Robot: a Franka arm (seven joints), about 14 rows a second.
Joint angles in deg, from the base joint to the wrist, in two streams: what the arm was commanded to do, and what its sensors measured. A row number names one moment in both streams.
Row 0, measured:
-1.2 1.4 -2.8 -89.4 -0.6 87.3 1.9
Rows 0 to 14, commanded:
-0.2 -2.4 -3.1 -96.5 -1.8 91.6 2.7
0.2 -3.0 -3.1 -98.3 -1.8 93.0 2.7
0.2 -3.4 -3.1 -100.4 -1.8 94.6 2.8
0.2 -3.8 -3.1 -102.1 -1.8 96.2 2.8
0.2 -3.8 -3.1 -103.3 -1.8 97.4 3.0
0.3 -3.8 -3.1 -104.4 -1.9 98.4 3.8
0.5 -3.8 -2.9 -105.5 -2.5 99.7 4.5
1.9 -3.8 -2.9 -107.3 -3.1 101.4 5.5
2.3 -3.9 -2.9 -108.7 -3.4 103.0 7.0
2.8 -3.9 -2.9 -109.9 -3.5 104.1 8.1
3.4 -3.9 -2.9 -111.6 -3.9 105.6 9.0
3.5 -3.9 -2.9 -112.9 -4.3 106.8 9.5
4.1 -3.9 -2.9 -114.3 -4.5 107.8 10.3
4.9 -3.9 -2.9 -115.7 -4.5 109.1 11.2
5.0 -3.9 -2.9 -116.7 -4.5 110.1 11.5
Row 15, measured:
3.7 -1.7 -2.5 -112.4 -3.5 106.9 9.4
